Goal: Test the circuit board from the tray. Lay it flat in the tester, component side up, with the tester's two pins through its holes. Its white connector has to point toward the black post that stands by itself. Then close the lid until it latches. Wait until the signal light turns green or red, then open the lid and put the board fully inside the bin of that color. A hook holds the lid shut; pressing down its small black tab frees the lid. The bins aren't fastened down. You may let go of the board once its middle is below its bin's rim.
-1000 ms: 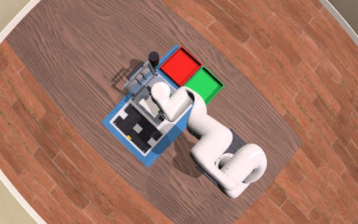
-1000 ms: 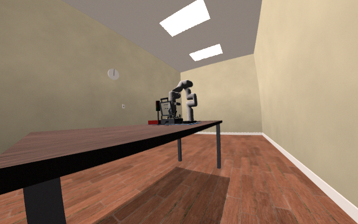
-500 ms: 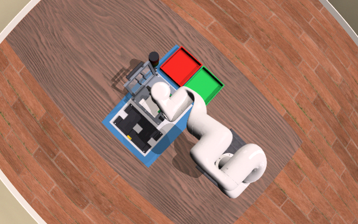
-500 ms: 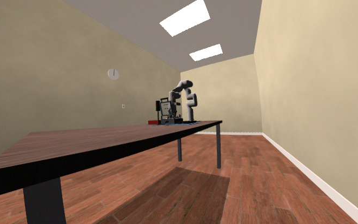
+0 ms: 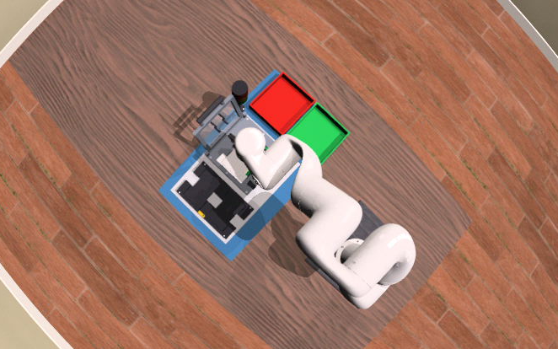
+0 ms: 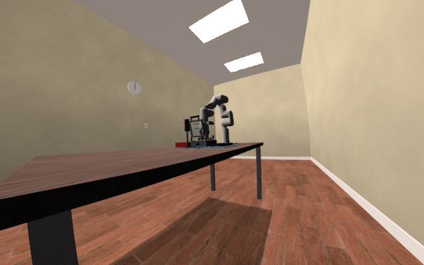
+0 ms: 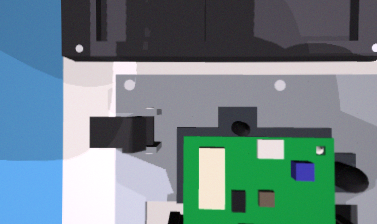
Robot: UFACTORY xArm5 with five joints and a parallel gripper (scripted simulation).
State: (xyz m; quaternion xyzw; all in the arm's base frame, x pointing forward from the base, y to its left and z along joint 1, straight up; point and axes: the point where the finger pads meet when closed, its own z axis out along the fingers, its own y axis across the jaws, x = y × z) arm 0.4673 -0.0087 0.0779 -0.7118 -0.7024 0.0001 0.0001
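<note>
Now: hand right at the green circuit board. Also, from my hand: green bin 200 mm to the right, 110 mm behind, 70 mm below; tester lid 120 mm ahead, 100 mm above; red bin 200 mm to the right, 70 mm below, 40 mm ahead.
</note>
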